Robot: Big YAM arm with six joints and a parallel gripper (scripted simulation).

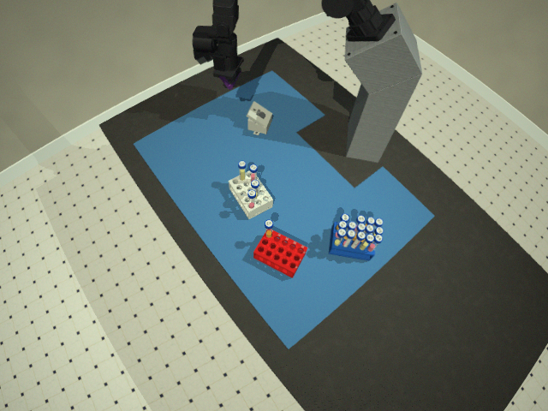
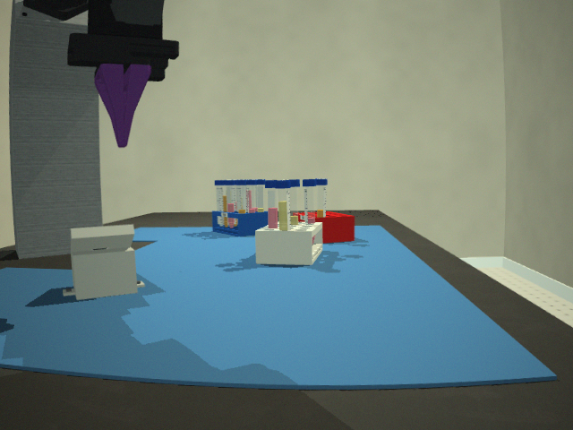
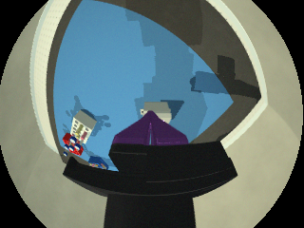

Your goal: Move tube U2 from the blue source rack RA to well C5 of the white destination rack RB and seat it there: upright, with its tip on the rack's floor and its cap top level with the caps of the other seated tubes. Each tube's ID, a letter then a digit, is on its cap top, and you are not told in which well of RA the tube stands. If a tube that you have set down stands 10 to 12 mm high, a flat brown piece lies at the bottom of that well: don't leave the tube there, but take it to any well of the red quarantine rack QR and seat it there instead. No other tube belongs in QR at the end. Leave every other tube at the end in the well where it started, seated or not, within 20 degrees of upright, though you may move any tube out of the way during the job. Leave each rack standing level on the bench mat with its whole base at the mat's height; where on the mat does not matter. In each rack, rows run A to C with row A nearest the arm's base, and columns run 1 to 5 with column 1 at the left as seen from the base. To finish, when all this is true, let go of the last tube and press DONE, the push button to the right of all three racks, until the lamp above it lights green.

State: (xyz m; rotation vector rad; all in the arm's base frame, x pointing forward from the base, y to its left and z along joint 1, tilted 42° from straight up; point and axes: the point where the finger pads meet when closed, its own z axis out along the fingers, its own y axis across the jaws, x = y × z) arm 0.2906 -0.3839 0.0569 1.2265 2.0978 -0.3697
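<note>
Right now my hand is 6 cm past the grey done button box, 9 cm to the right of it and 14 cm above it. The rest, counted from my hand: white rack RB: 20 cm ahead, 26 cm to the left, 15 cm below; then red rack QR: 30 cm ahead, 45 cm to the left, 15 cm below.
</note>
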